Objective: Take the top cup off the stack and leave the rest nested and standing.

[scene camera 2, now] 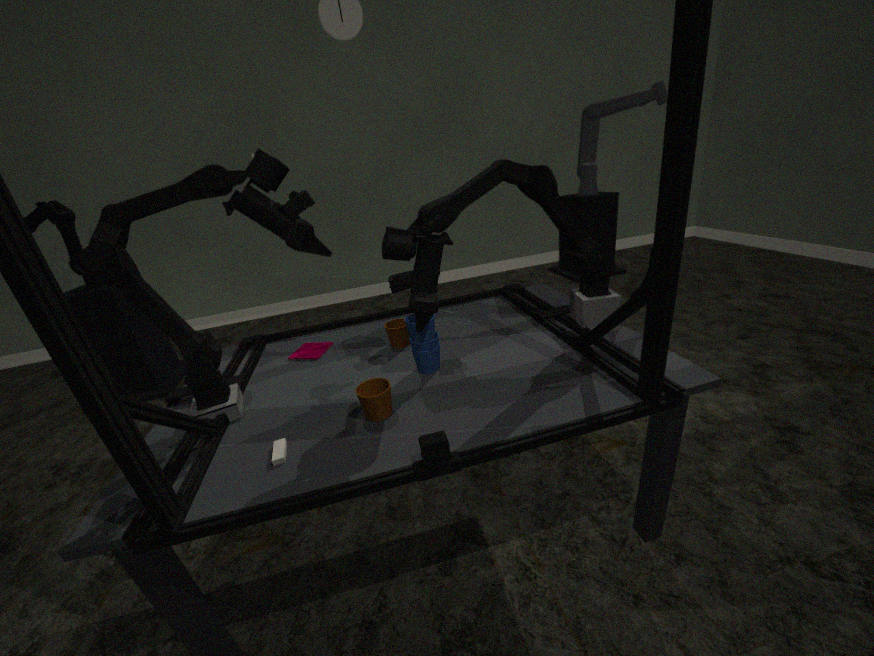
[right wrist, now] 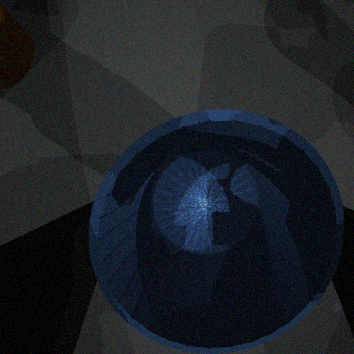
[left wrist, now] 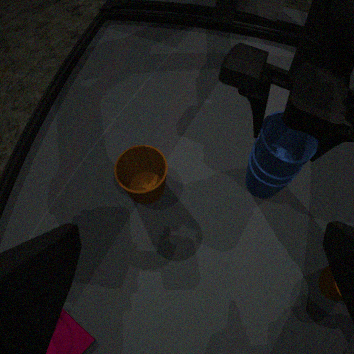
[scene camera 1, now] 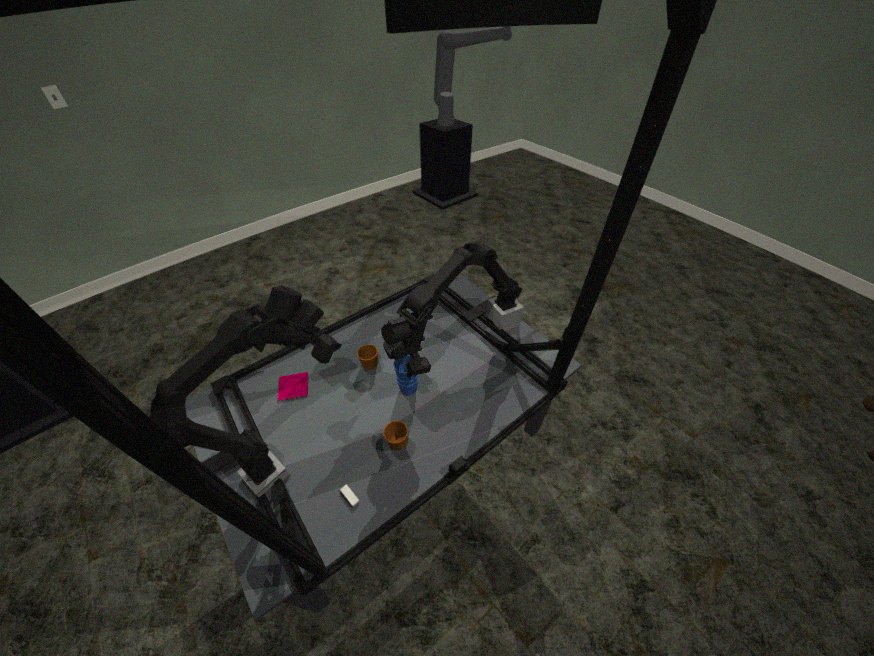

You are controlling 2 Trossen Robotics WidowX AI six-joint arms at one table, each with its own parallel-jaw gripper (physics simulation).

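Places are measured from the left arm's base along level axes (x right, y ahead, z up), in centimetres.
Pixels of known places: left gripper, fingertip midpoint: [scene camera 2: 327,252] [left wrist: 205,237] [scene camera 1: 329,337]; right gripper, fingertip midpoint: [scene camera 2: 418,325] [right wrist: 215,214] [left wrist: 283,147] [scene camera 1: 403,368]; left arm's base, origin of the base link: [scene camera 2: 214,399] [scene camera 1: 261,469]; right arm's base, origin of the base link: [scene camera 2: 594,292] [scene camera 1: 505,303].
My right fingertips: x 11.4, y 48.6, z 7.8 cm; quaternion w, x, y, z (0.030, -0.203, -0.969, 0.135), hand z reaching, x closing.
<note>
Ahead of a thing's pixels: the offset from my right fingertips to its top centre. Level surfaces: height alone.
A stack of blue cups @[dx +0.6, dy +0.5, dz +2.1 cm] [scene camera 1: 407,382] [scene camera 2: 427,353] [left wrist: 272,165] [right wrist: 218,228] stands upright near the middle of the table @[dz -12.0 cm] [scene camera 1: 487,384] [scene camera 2: 513,365]. My right gripper [scene camera 1: 409,366] [scene camera 2: 422,323] [left wrist: 283,147] comes down from above and is shut on the top blue cup at its rim. The lower cups show as rings under that rim in the left wrist view. My left gripper [scene camera 1: 325,349] [scene camera 2: 317,249] is open and empty, held high above the table's left part, away from the stack.
One orange cup @[dx -17.5, dy +0.0, dz -5.4 cm] [scene camera 1: 367,355] [scene camera 2: 397,332] [left wrist: 141,173] [right wrist: 10,53] stands just beside the stack, another @[dx +11.2, dy -15.8, dz -5.4 cm] [scene camera 1: 396,434] [scene camera 2: 375,398] nearer the front edge. A pink card @[dx -31.3, dy -24.3, dz -11.2 cm] [scene camera 1: 293,385] [scene camera 2: 311,350] [left wrist: 68,337] and a white block @[dx +11.9, dy -36.4, dz -10.8 cm] [scene camera 1: 350,496] [scene camera 2: 278,451] lie on the table. A black frame post [scene camera 1: 630,189] rises at the right.
</note>
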